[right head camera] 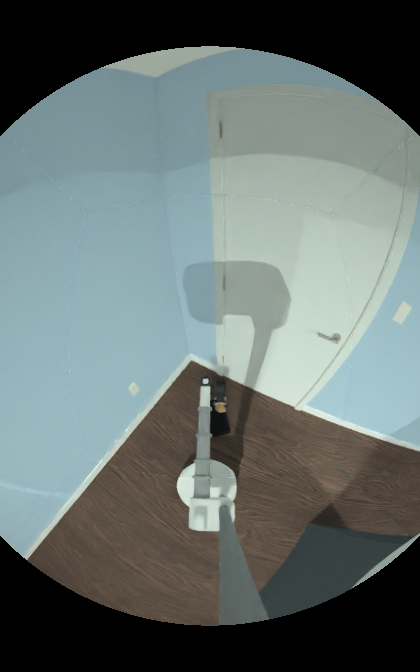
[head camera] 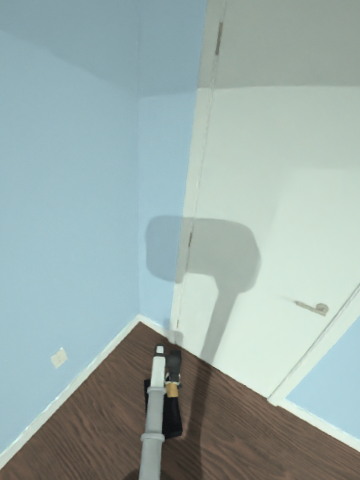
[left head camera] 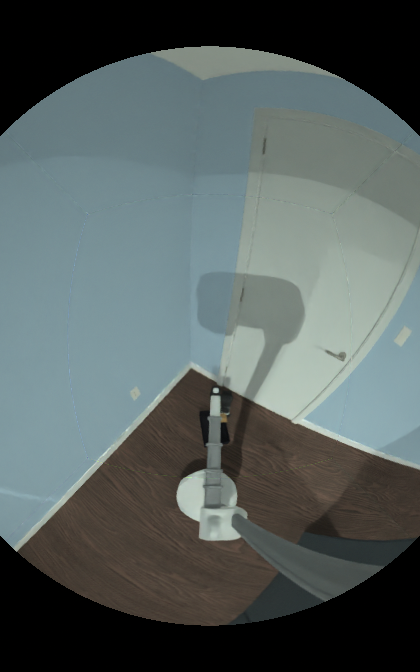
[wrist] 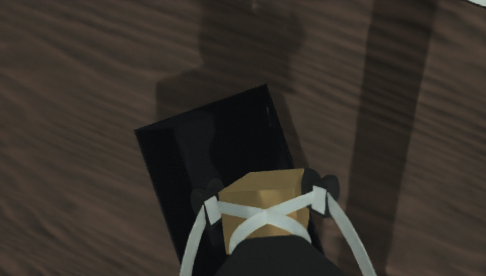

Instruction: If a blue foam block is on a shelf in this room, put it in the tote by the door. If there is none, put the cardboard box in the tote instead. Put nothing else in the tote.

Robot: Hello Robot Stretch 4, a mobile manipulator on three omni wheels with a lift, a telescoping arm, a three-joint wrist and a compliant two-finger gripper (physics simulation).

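Note:
The cardboard box is a small tan block between the fingers of my gripper. The gripper is shut on it and points down. The tote is a black open bin on the wood floor near the door. In the wrist view the box overlaps the tote's lower right part and looks to be above it; the height is hard to tell. The arm and gripper hide part of the tote. A blue foam block and a shelf do not show.
A white door stands behind the tote. A blue wall meets it in the corner, with an outlet low down. A dark grey surface shows at the lower right of the right head view.

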